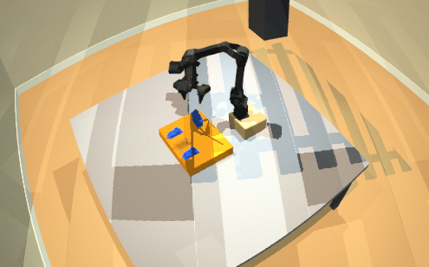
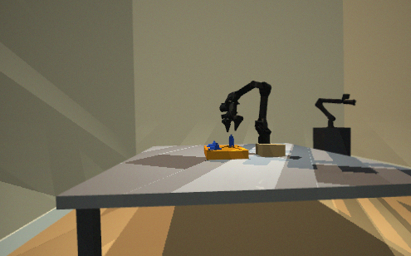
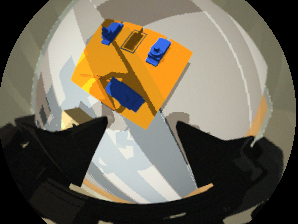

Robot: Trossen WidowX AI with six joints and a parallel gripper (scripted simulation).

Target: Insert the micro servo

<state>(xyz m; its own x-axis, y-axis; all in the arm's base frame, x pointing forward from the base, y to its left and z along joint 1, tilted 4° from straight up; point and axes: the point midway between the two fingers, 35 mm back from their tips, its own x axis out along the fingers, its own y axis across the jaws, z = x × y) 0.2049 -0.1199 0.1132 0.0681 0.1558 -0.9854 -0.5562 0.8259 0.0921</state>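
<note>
My gripper tip is 1 cm short of the orange deck, 13 cm to the right of it and 12 cm above it.
</note>
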